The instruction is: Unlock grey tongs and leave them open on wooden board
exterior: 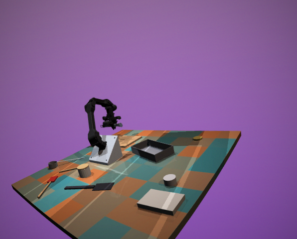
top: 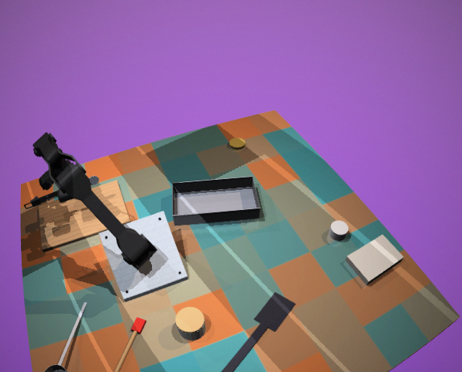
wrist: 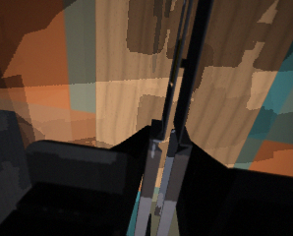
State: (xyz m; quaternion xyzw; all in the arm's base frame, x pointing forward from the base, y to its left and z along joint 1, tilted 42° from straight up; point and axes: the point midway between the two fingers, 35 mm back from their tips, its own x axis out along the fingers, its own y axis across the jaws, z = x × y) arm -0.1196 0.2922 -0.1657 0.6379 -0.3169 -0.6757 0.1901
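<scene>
Now: the wooden board 10 mm ahead of my gripper tip, 30 mm to the left of it and 120 mm below it. Round my gripper tip: black spatula 310 mm ahead, 710 mm to the right, 130 mm below; pale flat block 780 mm ahead, 740 mm to the right, 120 mm below; roasting tin 470 mm ahead, 210 mm to the right, 100 mm below.
</scene>
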